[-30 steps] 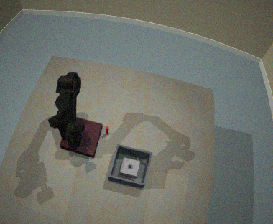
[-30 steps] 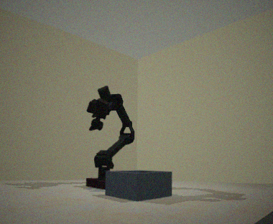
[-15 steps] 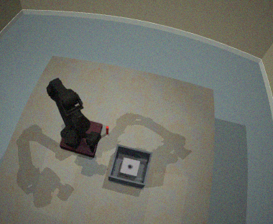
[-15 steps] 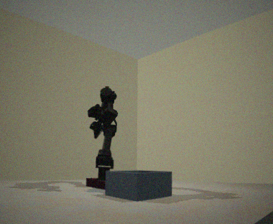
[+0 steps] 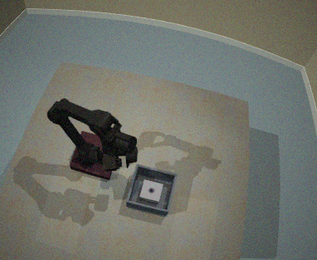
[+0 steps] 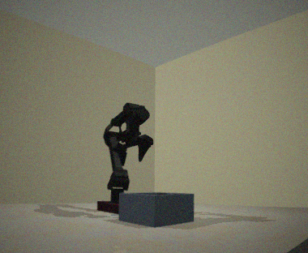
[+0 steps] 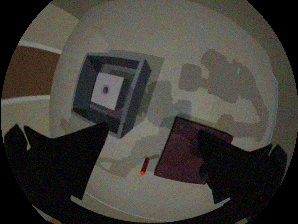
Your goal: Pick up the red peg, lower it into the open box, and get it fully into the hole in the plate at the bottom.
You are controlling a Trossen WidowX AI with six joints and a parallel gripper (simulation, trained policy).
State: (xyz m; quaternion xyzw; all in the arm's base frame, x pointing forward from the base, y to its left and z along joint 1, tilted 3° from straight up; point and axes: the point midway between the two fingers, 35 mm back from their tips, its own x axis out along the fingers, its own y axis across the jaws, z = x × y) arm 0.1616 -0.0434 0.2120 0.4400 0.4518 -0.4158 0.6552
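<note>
Now: the red peg 170 mm to the left of my gripper tip, 170 mm below it and 20 mm behind it. The rest, counted from my gripper tip: grey-blue box 190 mm below, 160 mm ahead.
</note>
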